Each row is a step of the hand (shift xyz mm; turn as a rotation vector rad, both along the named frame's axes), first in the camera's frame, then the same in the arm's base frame.
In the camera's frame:
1: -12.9 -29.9 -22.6 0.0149 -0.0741 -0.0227
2: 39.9 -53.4 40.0 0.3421 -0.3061 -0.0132
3: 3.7 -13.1 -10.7 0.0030 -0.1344 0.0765
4: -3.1 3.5 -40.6 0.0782 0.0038 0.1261
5: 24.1 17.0 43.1 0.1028 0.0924 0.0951
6: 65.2 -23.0 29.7 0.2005 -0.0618 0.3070
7: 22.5 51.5 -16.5 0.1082 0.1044 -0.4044
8: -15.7 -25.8 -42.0 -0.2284 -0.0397 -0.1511
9: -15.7 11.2 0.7 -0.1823 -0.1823 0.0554
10: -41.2 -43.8 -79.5 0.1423 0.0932 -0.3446
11: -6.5 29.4 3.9 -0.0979 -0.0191 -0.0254
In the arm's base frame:
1: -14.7 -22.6 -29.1 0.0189 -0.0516 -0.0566
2: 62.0 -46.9 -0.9 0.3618 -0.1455 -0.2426
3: 1.7 -6.4 -16.0 0.0590 -0.1429 0.0040
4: -19.4 16.2 -32.1 0.1191 -0.0139 0.0874
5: 35.3 8.0 37.6 0.1118 0.0826 0.0940
6: 74.7 -8.1 -3.0 0.3130 -0.0924 0.1782
7: 3.7 58.4 2.8 -0.0823 0.2692 -0.3270
8: -25.6 -13.2 -43.0 -0.2569 -0.0601 -0.0834
9: -16.0 4.2 9.9 -0.1064 -0.2407 0.0157
10: -59.8 -24.6 -75.9 -0.0260 0.2502 -0.2905
11: -10.0 22.1 18.3 -0.0942 -0.0413 -0.0032

